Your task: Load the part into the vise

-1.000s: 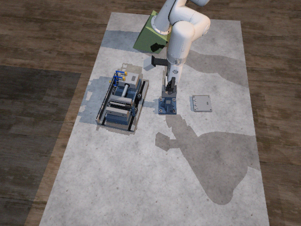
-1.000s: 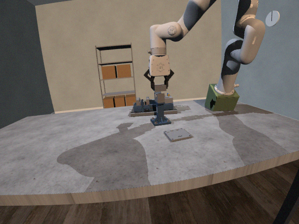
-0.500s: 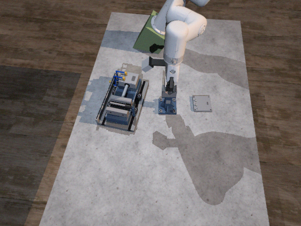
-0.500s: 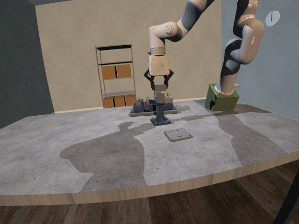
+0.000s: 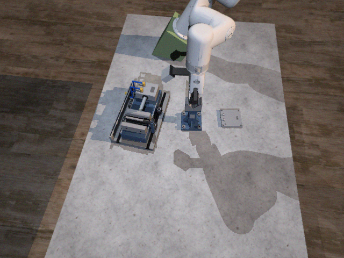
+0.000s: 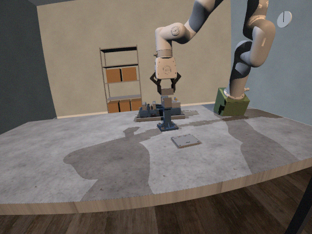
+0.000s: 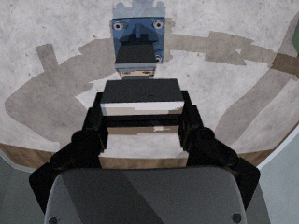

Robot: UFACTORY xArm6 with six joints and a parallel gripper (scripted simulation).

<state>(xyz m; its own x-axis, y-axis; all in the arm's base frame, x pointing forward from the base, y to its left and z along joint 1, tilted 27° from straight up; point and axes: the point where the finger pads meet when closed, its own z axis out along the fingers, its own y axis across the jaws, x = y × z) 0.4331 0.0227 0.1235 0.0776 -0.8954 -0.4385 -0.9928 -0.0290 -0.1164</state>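
The part lies right at my hand. Round my hand: air cylinder rod 10 mm behind, 210 mm to the right, 120 mm below; then air cylinder 90 mm behind, 200 mm to the right, 120 mm below; then blue vise body 10 mm ahead, 220 mm to the right, 160 mm below.
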